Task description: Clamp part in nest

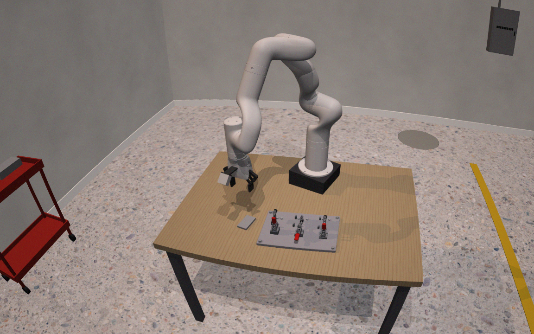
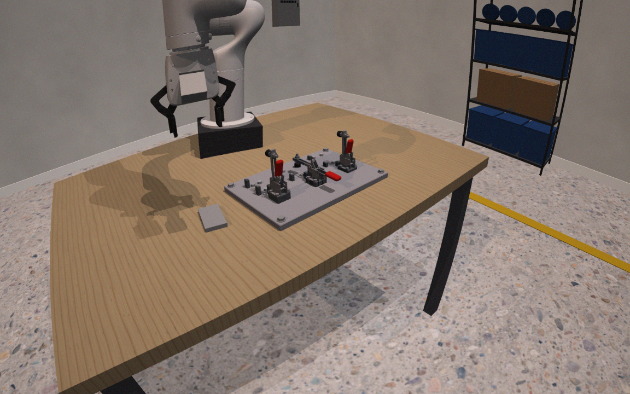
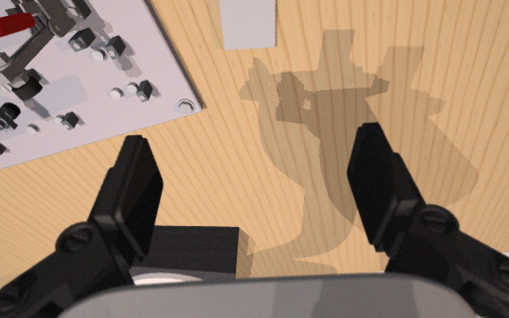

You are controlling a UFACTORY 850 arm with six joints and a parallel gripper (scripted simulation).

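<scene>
My gripper is now 210 mm above the flat grey part. The rest, counted from my hand: grey fixture plate 60 mm ahead, 250 mm to the left, 210 mm below.
</scene>
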